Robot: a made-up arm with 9 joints. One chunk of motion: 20 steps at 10 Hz.
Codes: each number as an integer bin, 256 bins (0 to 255) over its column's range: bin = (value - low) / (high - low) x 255, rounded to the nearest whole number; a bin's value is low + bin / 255 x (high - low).
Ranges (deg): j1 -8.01..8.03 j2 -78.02..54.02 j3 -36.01..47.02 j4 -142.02..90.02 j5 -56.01..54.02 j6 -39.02..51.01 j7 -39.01..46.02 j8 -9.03..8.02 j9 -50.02..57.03
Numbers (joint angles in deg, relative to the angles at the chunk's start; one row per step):
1: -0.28 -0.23 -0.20 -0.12 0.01 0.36 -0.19 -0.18 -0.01
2: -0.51 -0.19 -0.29 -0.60 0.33 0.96 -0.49 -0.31 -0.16
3: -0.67 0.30 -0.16 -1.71 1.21 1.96 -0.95 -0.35 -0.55
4: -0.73 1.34 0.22 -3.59 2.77 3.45 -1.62 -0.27 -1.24
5: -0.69 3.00 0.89 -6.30 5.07 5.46 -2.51 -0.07 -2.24
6: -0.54 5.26 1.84 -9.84 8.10 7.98 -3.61 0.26 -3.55
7: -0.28 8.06 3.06 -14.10 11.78 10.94 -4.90 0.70 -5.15
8: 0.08 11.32 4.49 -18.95 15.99 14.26 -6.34 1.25 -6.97
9: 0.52 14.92 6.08 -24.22 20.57 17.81 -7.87 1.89 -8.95
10: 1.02 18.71 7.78 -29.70 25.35 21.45 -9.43 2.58 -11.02
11: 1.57 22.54 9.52 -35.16 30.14 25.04 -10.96 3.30 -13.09
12: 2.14 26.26 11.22 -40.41 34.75 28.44 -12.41 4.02 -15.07
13: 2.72 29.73 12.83 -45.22 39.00 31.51 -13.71 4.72 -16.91
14: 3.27 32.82 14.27 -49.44 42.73 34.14 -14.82 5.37 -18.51
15: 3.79 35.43 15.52 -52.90 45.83 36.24 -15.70 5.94 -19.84
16: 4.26 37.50 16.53 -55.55 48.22 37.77 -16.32 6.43 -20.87
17: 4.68 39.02 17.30 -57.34 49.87 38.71 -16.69 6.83 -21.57
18: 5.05 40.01 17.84 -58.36 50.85 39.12 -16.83 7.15 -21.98
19: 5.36 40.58 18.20 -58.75 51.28 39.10 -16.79 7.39 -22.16
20: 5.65 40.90 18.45 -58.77 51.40 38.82 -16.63 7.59 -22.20
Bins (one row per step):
1: 123 150 110 156 130 112 116 132 119
2: 119 150 110 155 131 113 116 130 119
3: 117 151 110 154 133 116 114 130 118
4: 116 153 111 152 136 120 112 131 116
5: 116 156 113 149 142 126 109 134 114
6: 119 161 116 145 149 133 106 139 111
7: 123 166 120 141 157 142 102 146 107
8: 129 173 124 135 167 151 98 154 103
9: 136 179 129 129 177 161 93 163 98
10: 144 187 134 123 189 171 89 174 93
11: 152 194 140 117 200 181 84 184 88
12: 161 201 145 112 210 191 80 195 83
13: 171 208 150 106 220 200 76 206 79
14: 179 214 154 102 229 207 73 215 75
15: 188 219 158 98 236 213 70 224 72
16: 195 223 161 95 242 217 68 231 69
17: 202 226 164 93 245 220 67 237 68
18: 208 228 165 92 248 221 67 242 67
19: 213 229 166 92 249 221 67 246 66
20: 217 230 167 91 249 220 67 249 66

